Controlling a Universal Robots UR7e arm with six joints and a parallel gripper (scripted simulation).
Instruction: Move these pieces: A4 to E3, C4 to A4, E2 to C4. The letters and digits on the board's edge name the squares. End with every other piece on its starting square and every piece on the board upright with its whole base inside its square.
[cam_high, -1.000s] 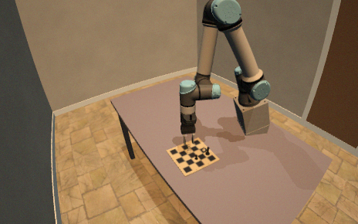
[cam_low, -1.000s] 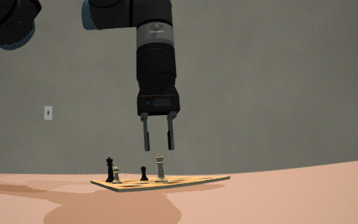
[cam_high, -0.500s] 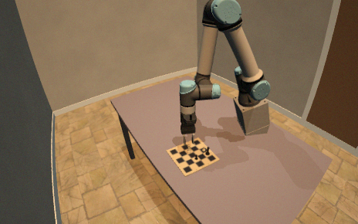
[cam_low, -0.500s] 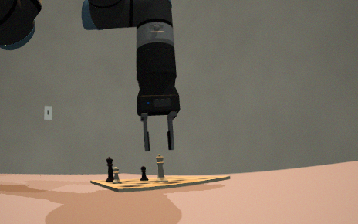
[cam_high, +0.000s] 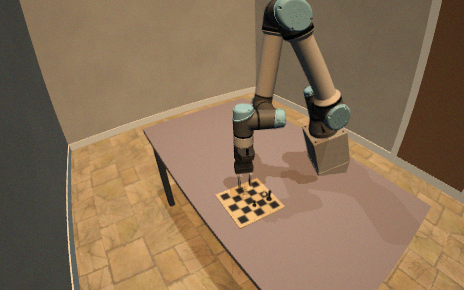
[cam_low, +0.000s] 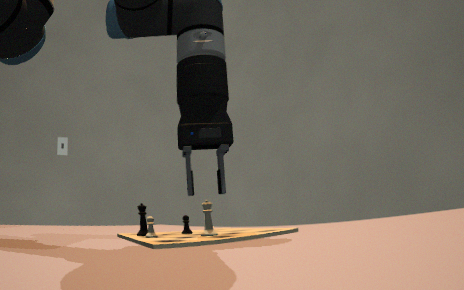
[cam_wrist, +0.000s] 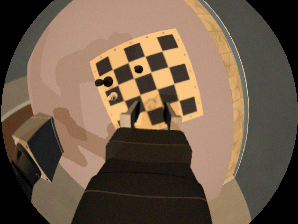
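Now: the tall white piece 50 mm below my hand. From my hand the other things lie so: chessboard: 10 mm behind, 40 mm to the left, 80 mm below; then white pawn: 80 mm behind, 30 mm to the left, 70 mm below; then black pawn: 10 mm behind, 70 mm to the left, 70 mm below.
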